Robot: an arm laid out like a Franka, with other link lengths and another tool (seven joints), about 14 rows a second.
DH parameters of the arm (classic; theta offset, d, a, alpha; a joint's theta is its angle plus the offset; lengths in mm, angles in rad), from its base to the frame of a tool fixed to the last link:
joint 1: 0 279.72 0 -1.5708
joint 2: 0 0 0 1.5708
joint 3: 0 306.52 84.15 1.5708
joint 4: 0 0 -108.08 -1.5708
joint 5: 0 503.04 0 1.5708
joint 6: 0 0 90.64 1.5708
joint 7: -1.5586 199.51 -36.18 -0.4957
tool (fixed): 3.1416 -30.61 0 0
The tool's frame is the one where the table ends.
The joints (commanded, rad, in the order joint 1, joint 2, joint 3, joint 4, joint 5, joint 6, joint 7), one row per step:
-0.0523 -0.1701 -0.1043 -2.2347 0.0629 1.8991 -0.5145
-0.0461 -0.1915 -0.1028 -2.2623 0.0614 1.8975 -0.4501
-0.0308 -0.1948 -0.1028 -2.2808 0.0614 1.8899 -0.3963
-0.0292 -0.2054 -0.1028 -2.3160 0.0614 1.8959 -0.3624
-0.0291 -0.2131 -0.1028 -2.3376 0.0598 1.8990 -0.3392
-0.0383 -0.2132 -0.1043 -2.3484 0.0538 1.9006 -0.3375
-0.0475 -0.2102 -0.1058 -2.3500 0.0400 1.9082 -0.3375
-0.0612 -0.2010 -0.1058 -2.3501 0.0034 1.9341 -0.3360
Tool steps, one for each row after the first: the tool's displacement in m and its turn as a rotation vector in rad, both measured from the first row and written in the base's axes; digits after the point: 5 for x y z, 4 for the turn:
-0.01055 0.00609 -0.00261 -0.0082 0.0142 -0.0543
-0.01842 0.01631 -0.01095 -0.0142 0.0422 -0.0907
-0.03022 0.01918 -0.02349 -0.0177 0.0642 -0.1218
-0.03785 0.02032 -0.03041 -0.0219 0.0774 -0.1432
-0.04262 0.01438 -0.03586 -0.0262 0.0870 -0.1523
-0.04316 0.00664 -0.03767 -0.0380 0.0848 -0.1565
-0.04068 -0.00646 -0.04046 -0.0717 0.0703 -0.1545

